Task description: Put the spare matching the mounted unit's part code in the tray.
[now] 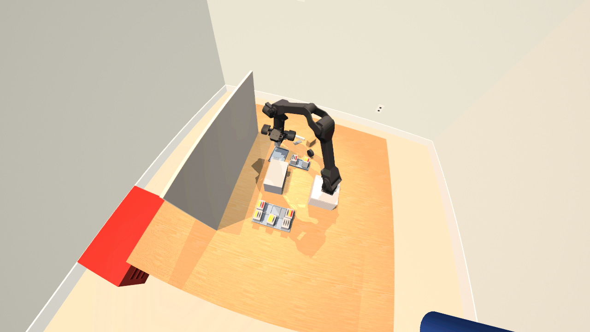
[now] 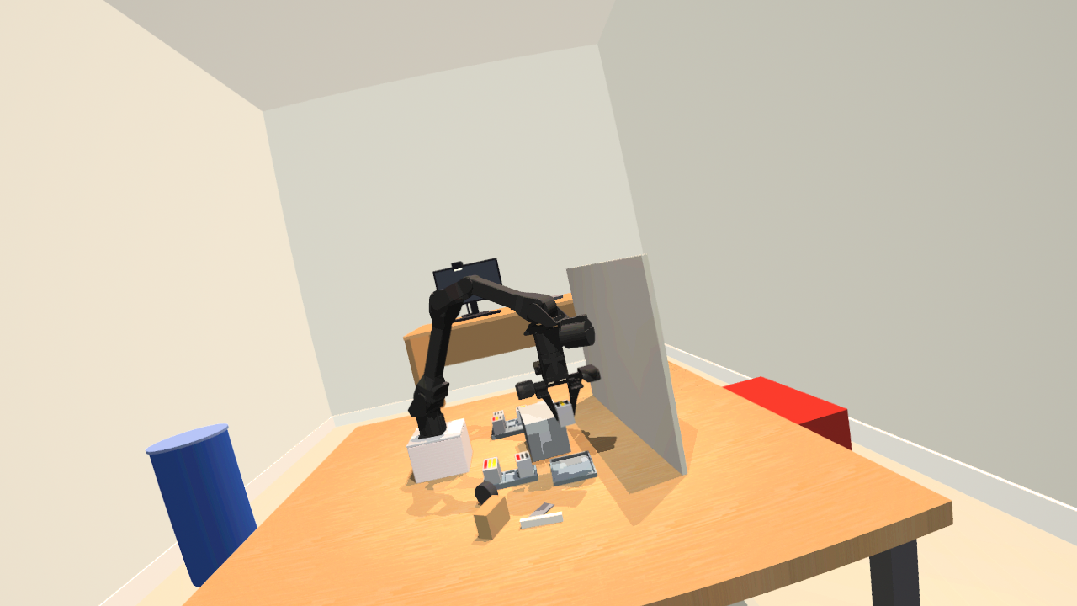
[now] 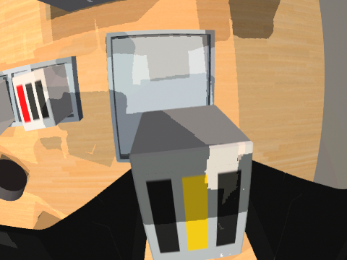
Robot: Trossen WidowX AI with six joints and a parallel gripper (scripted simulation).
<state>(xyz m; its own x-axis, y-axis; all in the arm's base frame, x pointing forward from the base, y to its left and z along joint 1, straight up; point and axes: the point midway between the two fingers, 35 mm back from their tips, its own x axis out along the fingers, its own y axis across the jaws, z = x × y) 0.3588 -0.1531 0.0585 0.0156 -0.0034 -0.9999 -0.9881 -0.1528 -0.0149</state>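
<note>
The shallow grey tray is 120 mm below my gripper tip, 10 mm to the left of it and 10 mm behind it. The rest, counted from my gripper tip: mounted unit: 190 mm to the left, 80 mm below, 70 mm behind; then grey panel: 220 mm to the left, 150 mm ahead, 100 mm above.
</note>
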